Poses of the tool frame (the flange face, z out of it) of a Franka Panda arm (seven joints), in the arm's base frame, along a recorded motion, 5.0 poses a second.
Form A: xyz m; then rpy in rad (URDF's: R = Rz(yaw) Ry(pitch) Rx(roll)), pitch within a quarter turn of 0, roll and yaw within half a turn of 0.
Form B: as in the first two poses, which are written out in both.
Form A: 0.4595 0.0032 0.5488 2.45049 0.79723 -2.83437
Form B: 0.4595 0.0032 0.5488 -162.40 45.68 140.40
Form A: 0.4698 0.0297 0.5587 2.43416 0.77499 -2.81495
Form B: 0.4698 0.0297 0.5587 -161.28 44.40 139.47
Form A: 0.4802 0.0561 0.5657 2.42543 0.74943 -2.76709
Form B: 0.4802 0.0561 0.5657 -158.54 42.94 138.97
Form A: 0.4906 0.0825 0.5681 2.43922 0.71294 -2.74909
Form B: 0.4906 0.0825 0.5681 -157.51 40.85 139.76
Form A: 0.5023 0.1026 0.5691 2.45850 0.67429 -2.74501
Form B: 0.5023 0.1026 0.5691 -157.28 38.63 140.86
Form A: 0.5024 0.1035 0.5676 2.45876 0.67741 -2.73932
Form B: 0.5024 0.1035 0.5676 -156.95 38.81 140.88
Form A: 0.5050 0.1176 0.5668 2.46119 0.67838 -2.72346
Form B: 0.5050 0.1176 0.5668 -156.04 38.87 141.02
